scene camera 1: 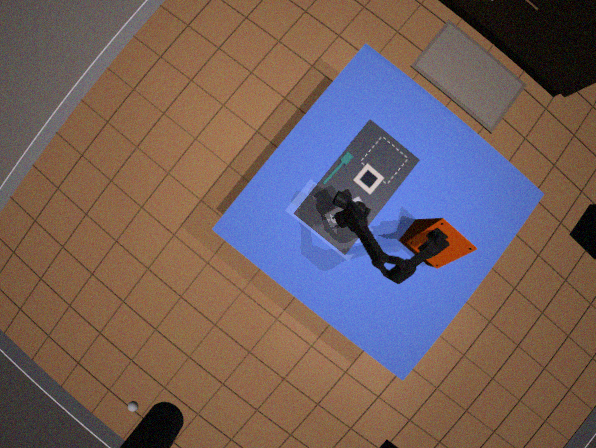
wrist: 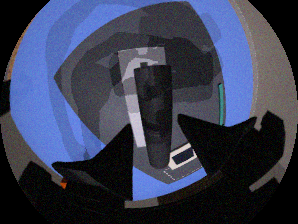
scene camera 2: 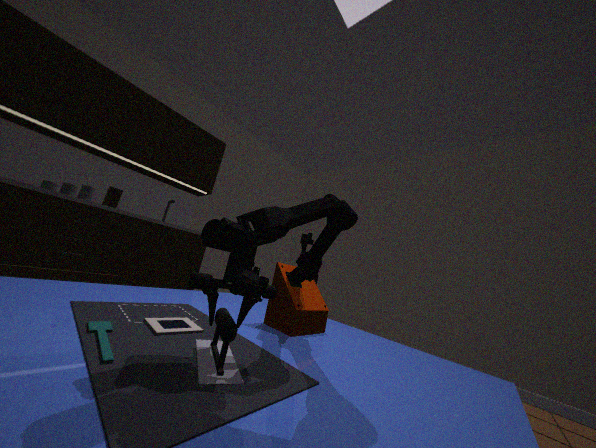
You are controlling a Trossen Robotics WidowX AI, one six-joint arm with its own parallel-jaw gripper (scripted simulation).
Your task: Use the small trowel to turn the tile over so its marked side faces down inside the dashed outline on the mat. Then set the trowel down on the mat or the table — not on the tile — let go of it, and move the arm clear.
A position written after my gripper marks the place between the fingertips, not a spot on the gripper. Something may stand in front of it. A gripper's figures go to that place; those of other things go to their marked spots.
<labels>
My gripper (scene camera 2: 224, 326) is 0.55 m from the lens. A tile (scene camera 2: 160, 326) is 0.70 m from the lens.
</labels>
